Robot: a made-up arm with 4 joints.
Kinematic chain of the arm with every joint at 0, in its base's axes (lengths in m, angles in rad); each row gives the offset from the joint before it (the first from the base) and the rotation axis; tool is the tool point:
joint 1: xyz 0 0 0.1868 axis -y
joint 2: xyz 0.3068 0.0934 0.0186 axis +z
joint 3: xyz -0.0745 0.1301 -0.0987 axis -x
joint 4: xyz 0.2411 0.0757 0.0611 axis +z
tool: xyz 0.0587 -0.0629 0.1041
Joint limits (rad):
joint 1: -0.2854..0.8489
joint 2: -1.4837..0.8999
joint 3: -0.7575..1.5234
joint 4: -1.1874..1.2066
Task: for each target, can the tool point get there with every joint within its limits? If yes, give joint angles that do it. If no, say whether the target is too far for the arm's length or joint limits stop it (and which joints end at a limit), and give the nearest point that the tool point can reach.
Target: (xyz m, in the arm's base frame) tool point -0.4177 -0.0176 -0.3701
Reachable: no: joint limits stop it (at a limit: joint 1, joint 2, joint 3, joint 4) | nearest point 0.1306 0.3788 0.0755 | short by 0.810 m
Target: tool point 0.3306 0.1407 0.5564
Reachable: yes | joints 0.6871 -0.1563 -0.2770 -0.6687
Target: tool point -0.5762 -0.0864 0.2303
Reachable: no: joint limits stop it (at a limit: joint 1, joint 2, joint 3) | nearest point 0.1928 -0.0584 0.4566 | short by 0.802 m
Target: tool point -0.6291 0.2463 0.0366
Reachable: no: joint limits stop it (at a limit: joint 1, joint 2, joint 3, joint 4) | nearest point 0.1306 0.3788 0.0755 | short by 0.772 m
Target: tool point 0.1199 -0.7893 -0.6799
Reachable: no: too far | nearest point 0.5512 -0.1258 -0.1628 | short by 0.945 m
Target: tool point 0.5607 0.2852 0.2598
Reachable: yes | joints 0.0314 -0.1404 0.5302 0.0203
